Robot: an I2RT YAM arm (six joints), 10 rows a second.
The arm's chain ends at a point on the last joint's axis. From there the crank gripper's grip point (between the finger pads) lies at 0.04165 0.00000 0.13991 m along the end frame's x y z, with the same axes.
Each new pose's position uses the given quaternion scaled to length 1; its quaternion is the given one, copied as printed.
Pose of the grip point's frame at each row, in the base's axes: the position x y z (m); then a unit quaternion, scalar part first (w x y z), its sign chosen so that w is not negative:
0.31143 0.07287 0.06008 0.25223 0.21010 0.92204 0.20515
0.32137 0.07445 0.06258 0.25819 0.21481 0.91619 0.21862
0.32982 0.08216 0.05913 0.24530 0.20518 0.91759 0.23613
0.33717 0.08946 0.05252 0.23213 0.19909 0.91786 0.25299
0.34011 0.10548 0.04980 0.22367 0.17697 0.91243 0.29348
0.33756 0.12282 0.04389 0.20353 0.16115 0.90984 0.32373
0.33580 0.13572 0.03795 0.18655 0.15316 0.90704 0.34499
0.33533 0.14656 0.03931 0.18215 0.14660 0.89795 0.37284
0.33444 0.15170 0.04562 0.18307 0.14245 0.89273 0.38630
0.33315 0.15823 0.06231 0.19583 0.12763 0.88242 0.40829
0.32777 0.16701 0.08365 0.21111 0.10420 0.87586 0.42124
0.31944 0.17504 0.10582 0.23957 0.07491 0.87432 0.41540
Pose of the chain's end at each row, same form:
0.26697 0.01432 0.18619 0.25223 0.21010 0.92204 0.20515
0.27429 0.01283 0.18626 0.25819 0.21481 0.91619 0.21862
0.28641 0.01511 0.18131 0.24530 0.20518 0.91759 0.23613
0.29732 0.01730 0.17299 0.23213 0.19909 0.91786 0.25299
0.30334 0.02271 0.16428 0.22367 0.17697 0.91243 0.29348
0.30718 0.03188 0.15396 0.20353 0.16115 0.90984 0.32373
0.31046 0.03922 0.14451 0.18655 0.15316 0.90704 0.34499
0.31136 0.04373 0.14011 0.18215 0.14660 0.89795 0.37284
0.31048 0.04601 0.14343 0.18307 0.14245 0.89273 0.38630
0.30731 0.04837 0.15490 0.19583 0.12763 0.88242 0.40829
0.30078 0.05492 0.17318 0.21111 0.10420 0.87586 0.42124
0.28852 0.06469 0.19624 0.23957 0.07491 0.87432 0.41540

